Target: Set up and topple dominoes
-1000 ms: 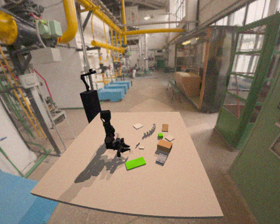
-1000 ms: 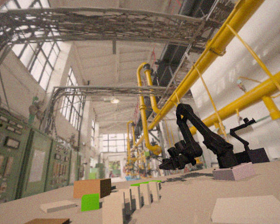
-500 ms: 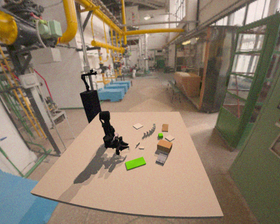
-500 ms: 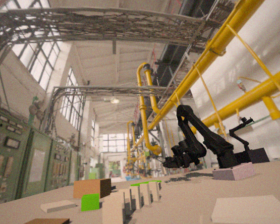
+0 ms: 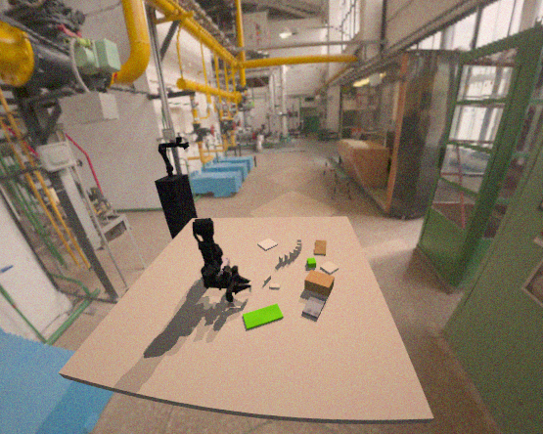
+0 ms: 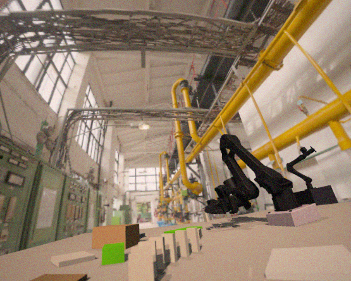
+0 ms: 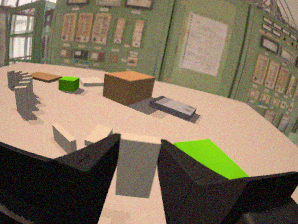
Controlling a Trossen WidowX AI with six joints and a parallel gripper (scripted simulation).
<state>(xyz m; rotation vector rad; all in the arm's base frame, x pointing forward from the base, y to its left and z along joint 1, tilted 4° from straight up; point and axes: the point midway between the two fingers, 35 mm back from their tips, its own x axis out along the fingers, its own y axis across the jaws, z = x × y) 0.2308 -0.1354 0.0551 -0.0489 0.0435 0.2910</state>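
My gripper tip is now 10 cm to the left of the flat green block, 9 cm short of it and 7 cm above it. The rest, counted from my gripper tip: grey slab 29 cm ahead, 7 cm below; green cube 28 cm to the left, 24 cm ahead, 6 cm below; brown box 30 cm ahead, 12 cm to the left, 5 cm below.
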